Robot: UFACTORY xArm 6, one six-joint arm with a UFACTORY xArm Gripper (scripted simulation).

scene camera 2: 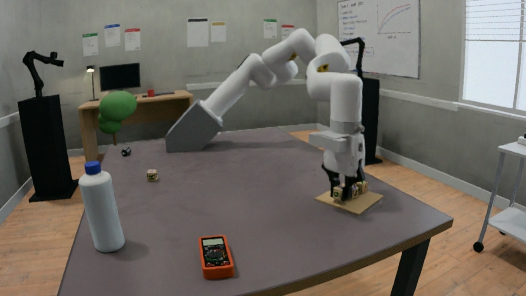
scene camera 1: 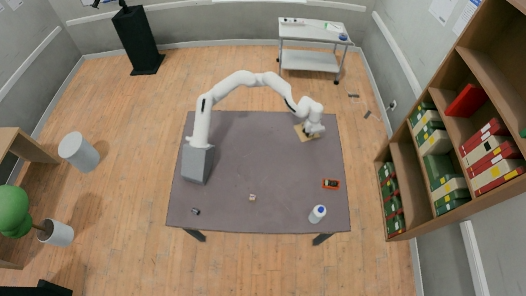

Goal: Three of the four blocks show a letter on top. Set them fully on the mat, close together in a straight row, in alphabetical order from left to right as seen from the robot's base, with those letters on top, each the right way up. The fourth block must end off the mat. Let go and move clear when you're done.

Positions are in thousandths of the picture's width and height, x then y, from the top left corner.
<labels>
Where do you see a tan mat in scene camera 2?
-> At 680, 698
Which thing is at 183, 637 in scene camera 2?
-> A white bottle.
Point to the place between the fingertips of the gripper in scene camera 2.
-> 647, 667
</labels>
